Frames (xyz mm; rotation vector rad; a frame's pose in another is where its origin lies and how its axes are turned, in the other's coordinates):
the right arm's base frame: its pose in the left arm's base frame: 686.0 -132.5 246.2 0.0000 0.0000 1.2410
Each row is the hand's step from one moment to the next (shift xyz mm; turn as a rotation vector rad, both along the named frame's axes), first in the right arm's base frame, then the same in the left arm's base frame.
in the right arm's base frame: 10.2 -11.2 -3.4 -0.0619 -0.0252 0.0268
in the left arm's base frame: 13.9 6.0 -3.4 0.0038 -0.0667 0.0268
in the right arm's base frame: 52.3 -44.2 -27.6 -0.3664 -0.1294 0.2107
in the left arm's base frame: 58.8 35.2 -27.6 0.0038 -0.3886 0.2107
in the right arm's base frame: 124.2 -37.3 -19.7 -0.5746 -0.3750 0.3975
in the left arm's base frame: 75.5 105.4 -19.7 0.1687 -0.6651 0.3975
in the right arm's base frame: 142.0 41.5 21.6 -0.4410 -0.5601 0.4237
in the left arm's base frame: 6.7 147.8 21.6 0.3871 -0.5986 0.4237
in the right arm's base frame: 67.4 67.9 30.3 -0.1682 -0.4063 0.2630
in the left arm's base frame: -42.4 85.8 30.3 0.3299 -0.2907 0.2630
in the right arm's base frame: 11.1 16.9 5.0 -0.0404 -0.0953 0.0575
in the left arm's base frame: -12.4 16.0 5.0 0.0771 -0.0691 0.0575
